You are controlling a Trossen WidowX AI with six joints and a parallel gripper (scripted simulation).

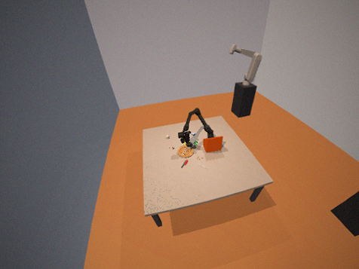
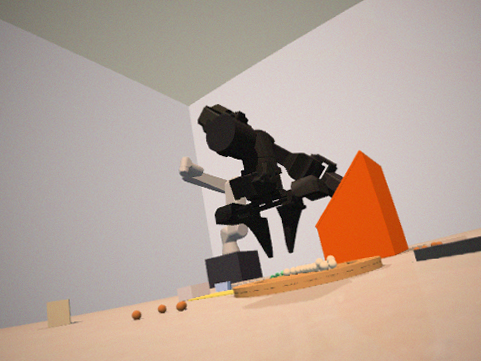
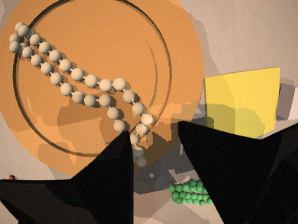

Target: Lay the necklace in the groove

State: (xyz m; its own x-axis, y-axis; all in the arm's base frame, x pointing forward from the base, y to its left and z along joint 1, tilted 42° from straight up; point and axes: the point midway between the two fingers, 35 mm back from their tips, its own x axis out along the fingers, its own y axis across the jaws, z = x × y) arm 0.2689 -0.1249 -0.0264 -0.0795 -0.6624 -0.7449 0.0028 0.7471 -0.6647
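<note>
Now: the round wooden bead board 40 mm ahead of my gripper tip, 50 mm to the left of it and 30 mm below it. Round my gripper tip: tan cube 200 mm ahead, 280 mm to the right, 30 mm below; yellow flat piece 20 mm behind, 120 mm to the right, 40 mm below; red-handled tool 100 mm ahead, 230 mm to the left, 40 mm below.
</note>
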